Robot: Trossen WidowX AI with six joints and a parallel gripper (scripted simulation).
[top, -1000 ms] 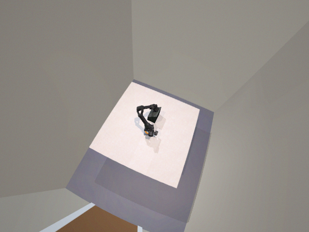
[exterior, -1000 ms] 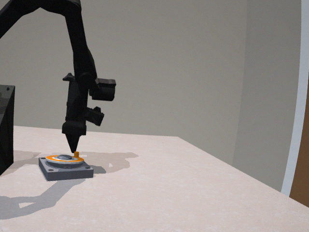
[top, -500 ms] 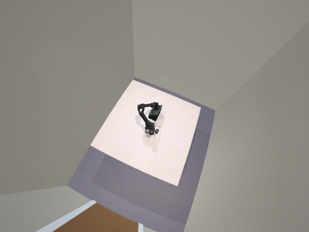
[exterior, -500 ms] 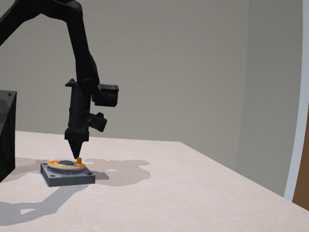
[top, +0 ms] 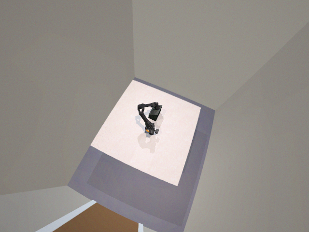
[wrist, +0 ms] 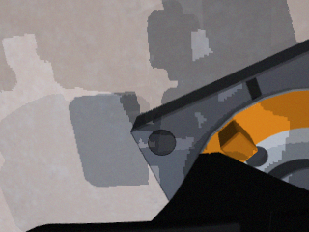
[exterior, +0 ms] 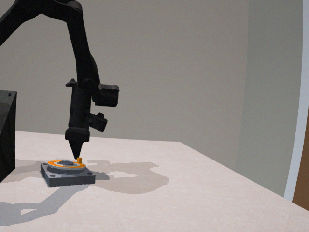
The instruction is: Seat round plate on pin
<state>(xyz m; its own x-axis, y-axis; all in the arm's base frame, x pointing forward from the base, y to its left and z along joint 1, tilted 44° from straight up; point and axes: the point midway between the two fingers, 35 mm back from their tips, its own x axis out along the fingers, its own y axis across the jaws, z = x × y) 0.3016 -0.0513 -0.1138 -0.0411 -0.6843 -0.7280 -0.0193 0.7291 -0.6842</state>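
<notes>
Right now my gripper tip is 40 mm to the left of the square base, 30 mm past it and 20 mm above it.
</notes>
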